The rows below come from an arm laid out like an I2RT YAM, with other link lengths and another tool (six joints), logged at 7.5 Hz.
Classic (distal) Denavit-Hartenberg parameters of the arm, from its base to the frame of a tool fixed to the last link. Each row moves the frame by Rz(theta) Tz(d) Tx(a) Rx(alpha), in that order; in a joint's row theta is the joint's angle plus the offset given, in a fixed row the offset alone. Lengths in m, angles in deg.
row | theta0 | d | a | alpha
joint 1 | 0 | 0.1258 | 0.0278 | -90
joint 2 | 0 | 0 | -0.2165 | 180
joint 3 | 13.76 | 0 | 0.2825 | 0
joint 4 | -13.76 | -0.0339 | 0.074 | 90
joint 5 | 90 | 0.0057 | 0 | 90
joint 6 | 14.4 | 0.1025 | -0.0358 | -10.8
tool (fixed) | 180 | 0.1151 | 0 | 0
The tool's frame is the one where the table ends.
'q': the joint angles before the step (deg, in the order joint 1, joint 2, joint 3, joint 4, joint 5, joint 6). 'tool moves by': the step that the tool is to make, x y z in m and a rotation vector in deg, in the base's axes. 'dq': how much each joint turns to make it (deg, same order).
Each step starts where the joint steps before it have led.
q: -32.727, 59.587, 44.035, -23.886, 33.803, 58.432
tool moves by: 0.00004, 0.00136, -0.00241, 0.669, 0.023, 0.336
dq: -0.187, -0.083, -0.047, -0.477, -0.754, 0.107
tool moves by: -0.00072, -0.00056, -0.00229, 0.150, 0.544, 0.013
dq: -0.132, 0.304, 0.063, -0.151, -0.001, -0.267
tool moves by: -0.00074, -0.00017, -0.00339, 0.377, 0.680, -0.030
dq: -0.080, 0.505, 0.203, -0.425, -0.002, -0.089
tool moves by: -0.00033, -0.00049, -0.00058, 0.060, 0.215, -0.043
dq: -0.076, 0.178, 0.128, -0.116, 0.020, -0.086
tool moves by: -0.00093, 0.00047, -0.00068, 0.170, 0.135, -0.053
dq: -0.021, -0.107, -0.014, -0.346, -0.021, 0.087
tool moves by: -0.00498, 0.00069, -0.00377, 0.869, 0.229, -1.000
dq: -0.099, -0.135, -0.017, -1.473, 0.266, 1.254
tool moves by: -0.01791, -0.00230, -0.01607, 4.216, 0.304, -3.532
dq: -2.059, 0.345, 0.332, -4.784, -1.308, 4.012
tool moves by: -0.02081, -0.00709, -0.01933, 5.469, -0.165, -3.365
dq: -4.527, 0.660, 0.211, -3.902, -4.130, 2.282
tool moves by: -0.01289, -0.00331, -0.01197, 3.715, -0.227, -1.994
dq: -3.093, 0.619, 0.290, -2.394, -3.008, 0.976
